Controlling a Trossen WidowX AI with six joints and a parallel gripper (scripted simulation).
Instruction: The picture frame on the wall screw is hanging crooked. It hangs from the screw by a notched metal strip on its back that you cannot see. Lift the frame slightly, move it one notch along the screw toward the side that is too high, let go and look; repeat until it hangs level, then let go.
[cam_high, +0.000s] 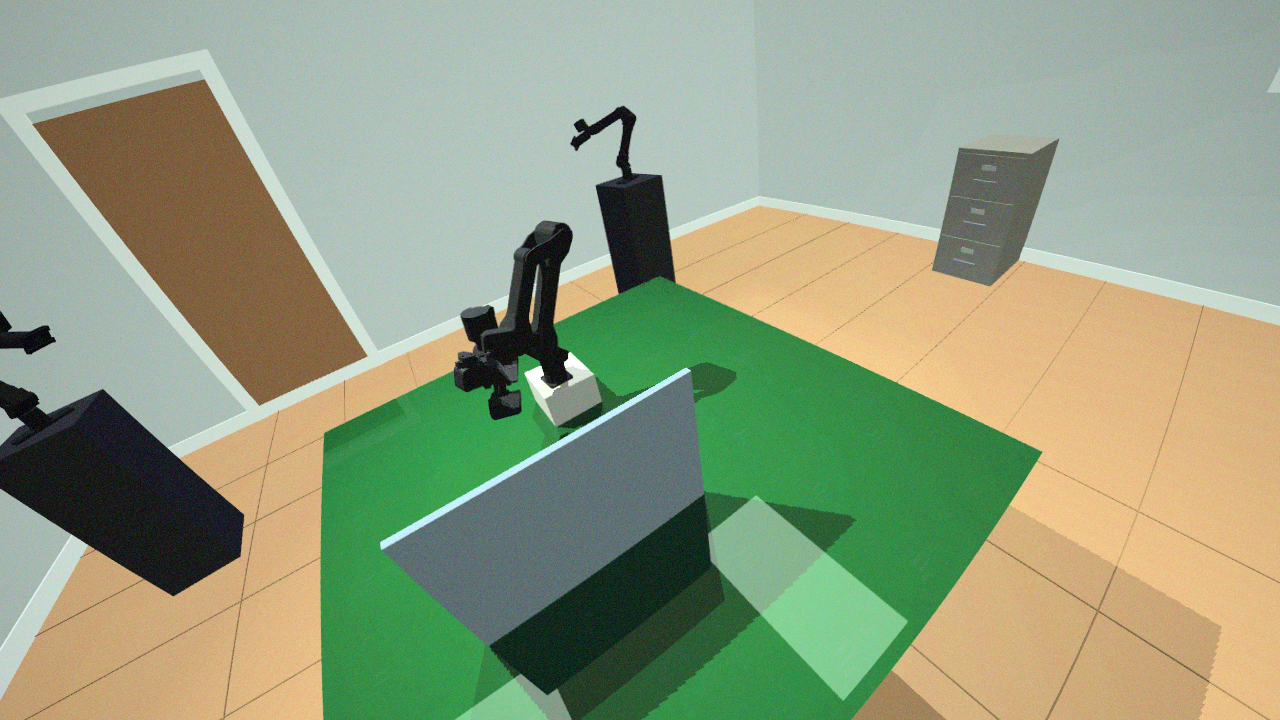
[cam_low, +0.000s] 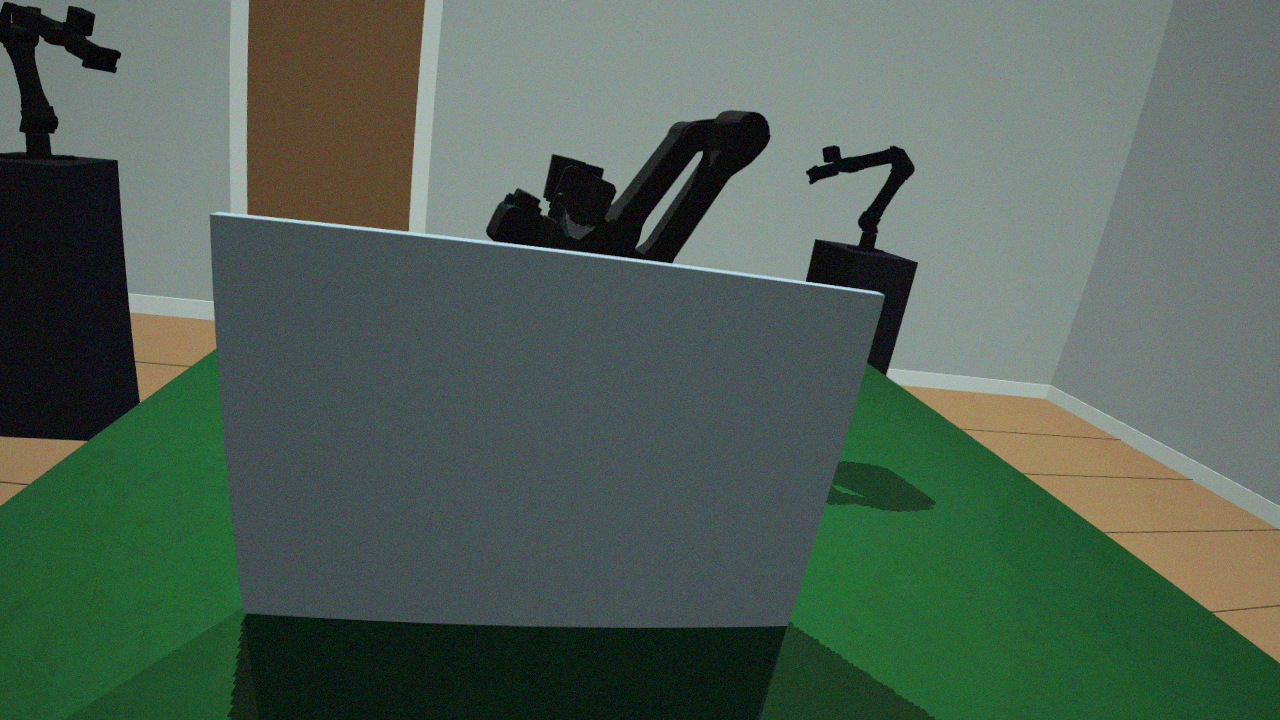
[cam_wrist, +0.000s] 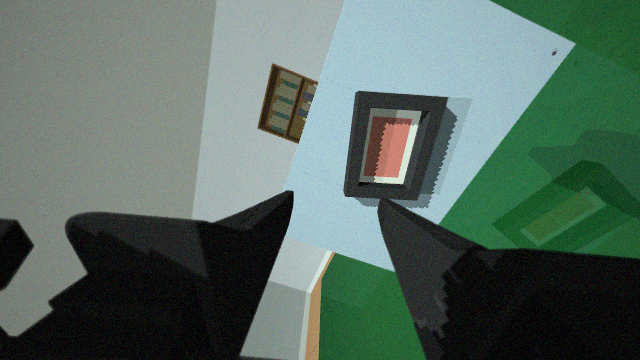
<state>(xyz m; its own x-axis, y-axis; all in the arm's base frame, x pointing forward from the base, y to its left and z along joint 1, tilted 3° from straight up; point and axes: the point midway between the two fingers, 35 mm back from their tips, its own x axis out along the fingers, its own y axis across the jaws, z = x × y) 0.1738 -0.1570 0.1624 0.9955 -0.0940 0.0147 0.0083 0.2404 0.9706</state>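
Now: the picture frame 200 mm ahead of my gripper tip, 90 mm below it and 40 mm to the right of it. Also, from my gripper tip: wall panel 210 mm ahead, 110 mm below, 30 mm to the right.
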